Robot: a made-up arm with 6 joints.
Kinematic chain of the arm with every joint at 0, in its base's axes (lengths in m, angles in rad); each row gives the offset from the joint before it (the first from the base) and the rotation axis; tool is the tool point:
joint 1: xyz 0 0 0.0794 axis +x
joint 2: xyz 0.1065 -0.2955 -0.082 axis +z
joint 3: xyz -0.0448 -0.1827 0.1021 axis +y
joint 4: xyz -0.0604 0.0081 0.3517 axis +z
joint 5: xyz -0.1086 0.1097 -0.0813 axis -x
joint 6: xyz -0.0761 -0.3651 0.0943 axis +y
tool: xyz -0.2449 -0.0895 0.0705
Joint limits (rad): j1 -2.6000..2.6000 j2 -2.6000..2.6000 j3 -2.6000..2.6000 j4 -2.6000..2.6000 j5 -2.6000..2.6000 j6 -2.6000..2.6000
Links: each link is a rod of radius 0.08 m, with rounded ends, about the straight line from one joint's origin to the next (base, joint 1, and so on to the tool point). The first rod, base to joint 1, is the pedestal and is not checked.
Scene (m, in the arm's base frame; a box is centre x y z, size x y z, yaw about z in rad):
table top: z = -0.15
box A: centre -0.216 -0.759 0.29 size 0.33 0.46 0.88 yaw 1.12
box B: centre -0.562 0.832 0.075 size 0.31 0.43 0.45 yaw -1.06
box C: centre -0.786 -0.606 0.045 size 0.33 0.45 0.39 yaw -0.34
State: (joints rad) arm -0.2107 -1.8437 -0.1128 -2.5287 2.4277 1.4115
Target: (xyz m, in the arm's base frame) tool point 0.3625 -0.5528 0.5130
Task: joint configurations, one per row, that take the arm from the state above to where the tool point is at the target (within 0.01 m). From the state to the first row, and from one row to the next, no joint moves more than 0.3 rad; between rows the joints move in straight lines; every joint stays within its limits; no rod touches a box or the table.
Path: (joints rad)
1: -0.2635 -1.8710 -0.1543 -2.4278 2.1794 1.4655
2: -0.3164 -1.8983 -0.1957 -2.3270 1.9311 1.5195
3: -0.3692 -1.9256 -0.2372 -2.2261 1.6829 1.5735
4: -0.4220 -1.9529 -0.2786 -2.1252 1.4346 1.6275
5: -0.4749 -1.9802 -0.3201 -2.0243 1.1863 1.6815
6: -0.3605 -1.9334 -0.3968 -1.8654 1.4691 1.6824
7: -0.2461 -1.8865 -0.4736 -1.7065 1.7518 1.6832
8: -0.1317 -1.8397 -0.5504 -1.5476 2.0345 1.6841
9: -0.0172 -1.7928 -0.6271 -1.3887 2.3173 1.6850
10: 0.0972 -1.7460 -0.7039 -1.2299 2.6000 1.6859
11: 0.1215 -1.5700 -0.6936 -1.2342 2.6000 1.4937
12: 0.1458 -1.3941 -0.6832 -1.2386 2.6000 1.3015

